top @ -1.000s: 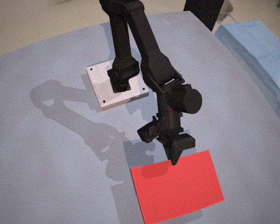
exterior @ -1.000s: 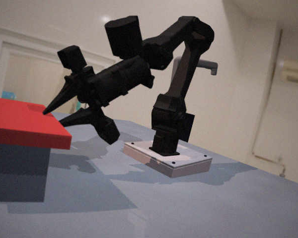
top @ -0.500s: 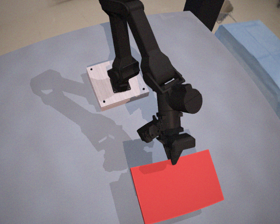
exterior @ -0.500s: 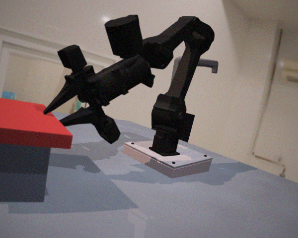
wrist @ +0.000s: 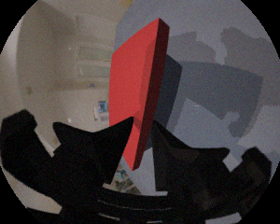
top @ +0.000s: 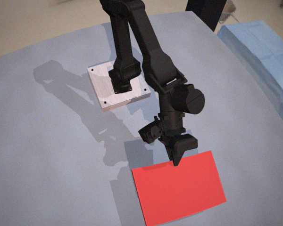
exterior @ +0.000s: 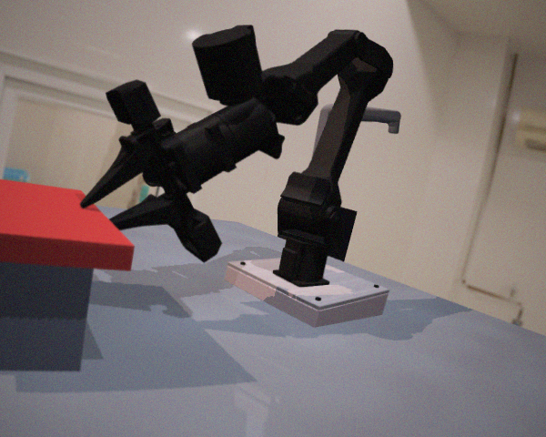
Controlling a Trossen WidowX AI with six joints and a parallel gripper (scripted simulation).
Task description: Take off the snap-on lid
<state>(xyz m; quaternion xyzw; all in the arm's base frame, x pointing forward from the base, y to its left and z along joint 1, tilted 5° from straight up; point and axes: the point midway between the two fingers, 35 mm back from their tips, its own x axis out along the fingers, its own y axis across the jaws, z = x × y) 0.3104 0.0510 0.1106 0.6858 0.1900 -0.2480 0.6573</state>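
The red lid is 80 mm ahead of my gripper tip and 10 mm to the right of it. From my gripper tip the other things lie so: storage box 80 mm ahead, 50 mm below.
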